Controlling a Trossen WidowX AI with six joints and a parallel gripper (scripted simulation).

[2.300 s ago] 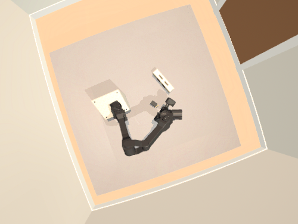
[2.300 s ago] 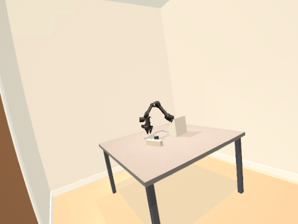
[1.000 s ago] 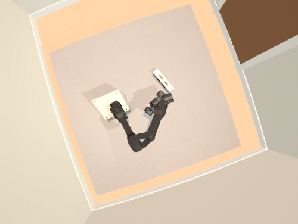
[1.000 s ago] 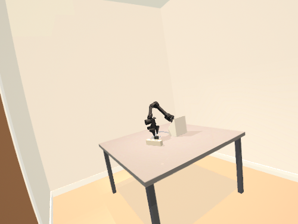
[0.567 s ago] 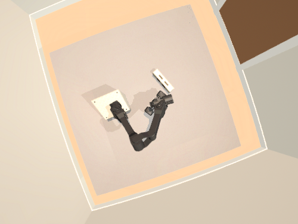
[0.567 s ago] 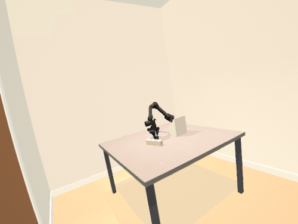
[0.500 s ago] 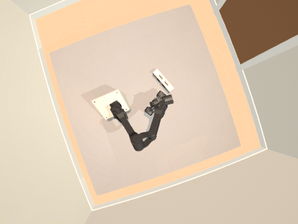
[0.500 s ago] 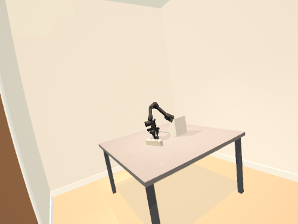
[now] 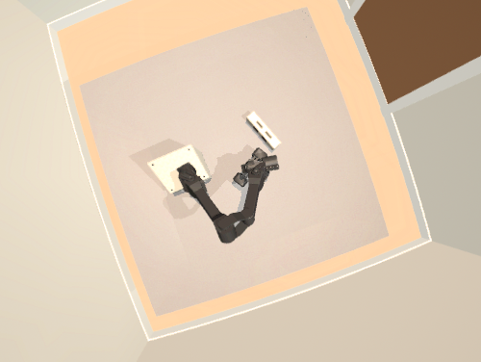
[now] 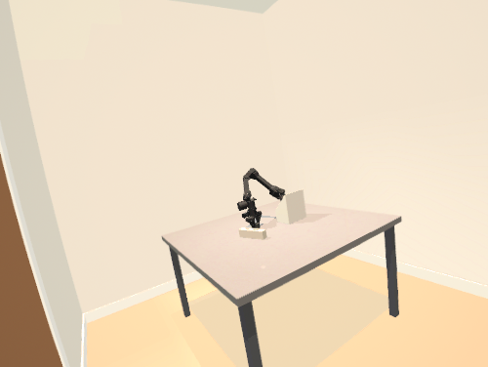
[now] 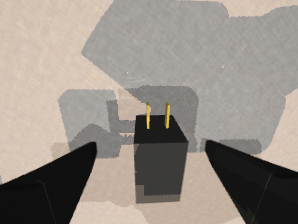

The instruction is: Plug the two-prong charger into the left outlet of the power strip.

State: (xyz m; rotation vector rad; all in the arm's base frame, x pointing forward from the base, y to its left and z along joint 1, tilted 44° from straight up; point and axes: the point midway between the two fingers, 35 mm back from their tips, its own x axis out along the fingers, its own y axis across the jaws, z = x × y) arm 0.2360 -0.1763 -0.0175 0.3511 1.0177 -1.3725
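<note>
My gripper tip is now 10 mm to the left of the dark charger and 10 mm below it.
</note>
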